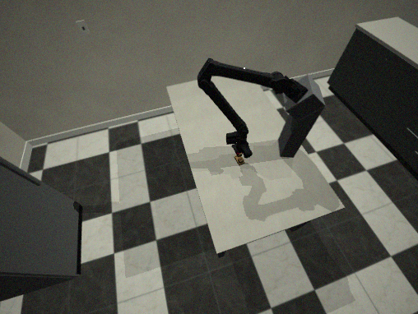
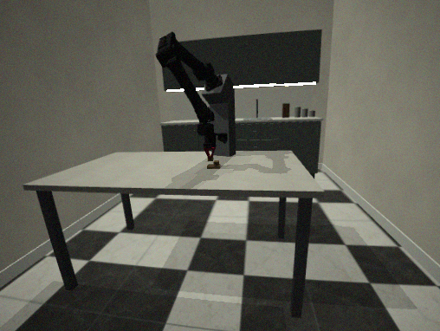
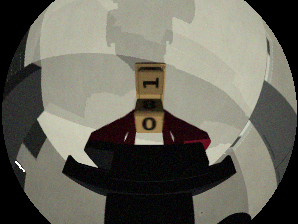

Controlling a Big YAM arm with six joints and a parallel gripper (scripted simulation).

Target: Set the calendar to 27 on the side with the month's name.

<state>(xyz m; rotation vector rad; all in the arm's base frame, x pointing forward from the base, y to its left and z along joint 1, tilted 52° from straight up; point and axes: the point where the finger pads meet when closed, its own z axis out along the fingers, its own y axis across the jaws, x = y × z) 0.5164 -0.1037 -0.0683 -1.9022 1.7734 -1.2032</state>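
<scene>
Right now the wooden tray is 60 mm below my hand and 20 mm to the left of it.
</scene>
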